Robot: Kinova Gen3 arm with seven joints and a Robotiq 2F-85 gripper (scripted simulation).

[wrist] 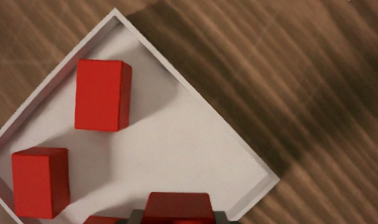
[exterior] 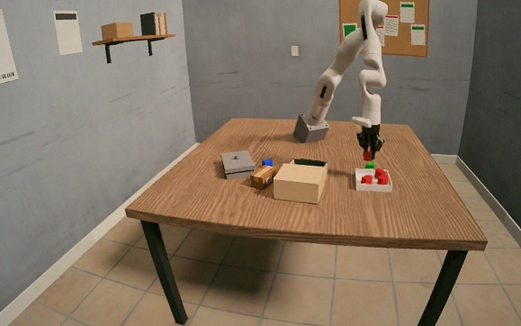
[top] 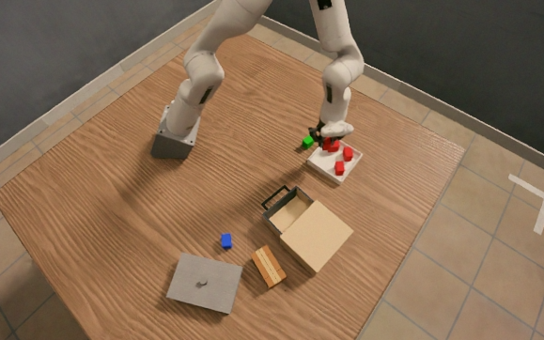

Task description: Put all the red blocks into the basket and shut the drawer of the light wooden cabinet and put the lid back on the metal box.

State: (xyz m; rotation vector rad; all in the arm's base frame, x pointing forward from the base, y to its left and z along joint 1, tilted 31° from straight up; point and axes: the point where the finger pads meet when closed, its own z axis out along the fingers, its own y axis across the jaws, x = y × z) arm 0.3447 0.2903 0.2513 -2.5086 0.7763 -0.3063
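My gripper is now 30 mm short of the white basket, 30 mm to the right of it and 90 mm above it. The rest, counted from my hand: green block 80 mm behind, 90 mm below; then light wooden cabinet 170 mm ahead, 230 mm to the right, 70 mm below; then brown cardboard box 200 mm ahead, 390 mm to the right, 70 mm below.
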